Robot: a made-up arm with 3 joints. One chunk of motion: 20 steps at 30 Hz.
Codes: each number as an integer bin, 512 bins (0 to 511) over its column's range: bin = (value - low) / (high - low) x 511, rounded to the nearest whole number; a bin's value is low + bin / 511 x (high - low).
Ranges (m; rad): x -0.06..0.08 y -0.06..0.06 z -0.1..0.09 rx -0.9..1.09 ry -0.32..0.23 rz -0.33..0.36
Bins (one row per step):
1: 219 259 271 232 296 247
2: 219 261 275 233 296 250
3: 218 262 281 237 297 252
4: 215 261 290 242 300 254
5: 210 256 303 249 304 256
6: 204 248 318 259 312 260
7: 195 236 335 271 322 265
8: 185 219 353 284 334 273
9: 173 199 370 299 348 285
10: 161 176 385 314 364 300
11: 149 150 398 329 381 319
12: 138 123 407 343 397 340
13: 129 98 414 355 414 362
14: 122 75 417 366 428 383
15: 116 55 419 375 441 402
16: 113 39 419 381 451 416
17: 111 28 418 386 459 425
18: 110 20 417 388 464 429
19: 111 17 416 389 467 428
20: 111 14 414 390 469 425
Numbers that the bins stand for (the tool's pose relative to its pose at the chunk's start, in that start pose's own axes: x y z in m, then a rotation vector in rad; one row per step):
1: 0.0000 0.0008 0.0008 0.0035 -0.0014 0.0035
2: 0.0000 0.0013 0.0023 0.0074 -0.0014 0.0076
3: -0.0003 0.0015 0.0045 0.0230 -0.0003 0.0103
4: -0.0011 0.0013 0.0078 0.0424 0.0029 0.0130
5: -0.0025 0.0001 0.0127 0.0697 0.0072 0.0157
6: -0.0041 -0.0018 0.0182 0.1086 0.0158 0.0211
7: -0.0066 -0.0046 0.0246 0.1554 0.0266 0.0278
8: -0.0093 -0.0086 0.0313 0.2060 0.0395 0.0386
9: -0.0126 -0.0133 0.0376 0.2644 0.0546 0.0548
10: -0.0159 -0.0187 0.0432 0.3228 0.0718 0.0751
11: -0.0192 -0.0248 0.0480 0.3812 0.0901 0.1007
12: -0.0222 -0.0311 0.0513 0.4358 0.1073 0.1291
13: -0.0247 -0.0370 0.0539 0.4825 0.1256 0.1588
14: -0.0266 -0.0424 0.0550 0.5253 0.1407 0.1872
15: -0.0282 -0.0471 0.0558 0.5604 0.1547 0.2128
16: -0.0290 -0.0508 0.0558 0.5837 0.1654 0.2317
17: -0.0296 -0.0534 0.0554 0.6032 0.1740 0.2439
18: -0.0299 -0.0553 0.0550 0.6110 0.1794 0.2493
19: -0.0296 -0.0560 0.0547 0.6149 0.1826 0.2479
20: -0.0296 -0.0567 0.0539 0.6188 0.1848 0.2439

